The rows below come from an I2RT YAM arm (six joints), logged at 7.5 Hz.
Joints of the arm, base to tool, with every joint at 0 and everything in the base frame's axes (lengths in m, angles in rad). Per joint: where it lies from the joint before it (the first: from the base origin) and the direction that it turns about. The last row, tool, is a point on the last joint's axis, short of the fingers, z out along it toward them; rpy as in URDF.
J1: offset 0 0 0.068 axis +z
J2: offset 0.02 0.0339 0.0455 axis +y
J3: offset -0.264 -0.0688 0 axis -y
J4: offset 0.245 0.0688 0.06 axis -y
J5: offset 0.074 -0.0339 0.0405 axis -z
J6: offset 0.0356 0 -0.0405 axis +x
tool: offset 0 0 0 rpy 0 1.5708 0
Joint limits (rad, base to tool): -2.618..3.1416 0..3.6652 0..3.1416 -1.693..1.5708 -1.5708..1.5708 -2.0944..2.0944
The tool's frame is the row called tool.
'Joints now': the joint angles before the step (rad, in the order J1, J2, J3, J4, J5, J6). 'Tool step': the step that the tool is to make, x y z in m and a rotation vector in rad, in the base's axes. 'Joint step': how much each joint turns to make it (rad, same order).
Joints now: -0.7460 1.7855 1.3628 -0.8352 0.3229 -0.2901
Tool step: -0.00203 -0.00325 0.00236 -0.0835 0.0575 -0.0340
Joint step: -0.0007 -0.0016 0.0004 0.0126 0.1057 0.0000
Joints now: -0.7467 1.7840 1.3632 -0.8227 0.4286 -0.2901
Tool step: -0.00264 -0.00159 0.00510 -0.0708 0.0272 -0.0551
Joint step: -0.0008 -0.0088 0.0027 0.0023 0.0843 0.0316
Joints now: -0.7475 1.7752 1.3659 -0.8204 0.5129 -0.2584
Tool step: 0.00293 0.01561 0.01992 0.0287 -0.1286 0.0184
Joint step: 0.0298 -0.0641 0.0019 -0.0141 -0.0961 0.0549
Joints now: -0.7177 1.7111 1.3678 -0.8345 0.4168 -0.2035
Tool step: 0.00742 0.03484 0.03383 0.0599 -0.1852 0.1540
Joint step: 0.0755 -0.1125 -0.0004 -0.0053 -0.1809 -0.0007
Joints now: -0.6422 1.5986 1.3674 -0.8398 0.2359 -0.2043
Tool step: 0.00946 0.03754 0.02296 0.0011 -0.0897 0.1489
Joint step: 0.1053 -0.0767 0.0000 -0.0004 -0.0660 -0.0118
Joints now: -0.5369 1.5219 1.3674 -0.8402 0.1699 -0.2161
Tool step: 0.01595 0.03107 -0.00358 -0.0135 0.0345 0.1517
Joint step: 0.1102 0.0011 -0.0095 -0.0050 0.0012 -0.0507
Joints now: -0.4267 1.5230 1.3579 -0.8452 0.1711 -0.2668
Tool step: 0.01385 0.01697 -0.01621 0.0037 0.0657 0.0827
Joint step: 0.0668 0.0405 -0.0126 -0.0046 0.0107 -0.0252
